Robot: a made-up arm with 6 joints.
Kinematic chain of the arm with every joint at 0, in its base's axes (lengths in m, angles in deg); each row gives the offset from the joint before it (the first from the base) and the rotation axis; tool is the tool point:
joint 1: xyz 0 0 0.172 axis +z
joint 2: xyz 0 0.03 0 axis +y
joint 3: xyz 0 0 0.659 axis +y
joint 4: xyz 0 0 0.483 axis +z
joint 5: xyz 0 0 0 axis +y
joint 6: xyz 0 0 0.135 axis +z
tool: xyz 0 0 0
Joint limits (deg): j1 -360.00..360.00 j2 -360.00..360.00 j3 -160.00..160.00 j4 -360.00..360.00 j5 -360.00..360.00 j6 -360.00..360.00
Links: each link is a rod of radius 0.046 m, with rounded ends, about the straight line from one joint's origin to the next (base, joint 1, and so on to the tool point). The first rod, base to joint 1, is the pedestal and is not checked.
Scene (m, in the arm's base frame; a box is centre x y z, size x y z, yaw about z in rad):
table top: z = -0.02
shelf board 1: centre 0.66 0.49 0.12 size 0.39 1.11 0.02 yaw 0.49
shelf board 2: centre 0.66 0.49 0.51 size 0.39 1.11 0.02 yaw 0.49
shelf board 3: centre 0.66 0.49 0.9 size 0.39 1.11 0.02 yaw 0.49
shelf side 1: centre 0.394 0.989 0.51 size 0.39 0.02 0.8 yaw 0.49
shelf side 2: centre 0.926 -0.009 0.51 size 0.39 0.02 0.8 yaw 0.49
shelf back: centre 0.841 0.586 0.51 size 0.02 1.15 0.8 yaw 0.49
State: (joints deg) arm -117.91 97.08 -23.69 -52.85 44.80 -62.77
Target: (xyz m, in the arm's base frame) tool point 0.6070 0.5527 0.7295
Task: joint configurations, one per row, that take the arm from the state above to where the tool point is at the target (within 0.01 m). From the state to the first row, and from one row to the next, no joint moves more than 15 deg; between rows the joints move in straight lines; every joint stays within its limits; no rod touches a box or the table.
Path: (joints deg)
1: -120.11 83.99 -35.82 -54.01 43.33 -62.77
2: -122.32 70.91 -47.94 -55.16 41.85 -62.77
3: -124.52 57.82 -60.07 -56.32 40.38 -62.77
4: -126.73 44.74 -72.20 -57.47 38.90 -62.77
5: -128.93 31.65 -84.32 -58.63 37.43 -62.77
6: -131.13 18.57 -96.45 -59.79 35.95 -62.77
7: -133.34 5.48 -108.58 -60.94 34.48 -62.77
8: -136.53 -7.21 -94.14 -59.05 32.95 -62.77
9: -139.71 -19.89 -79.71 -57.16 31.42 -62.77

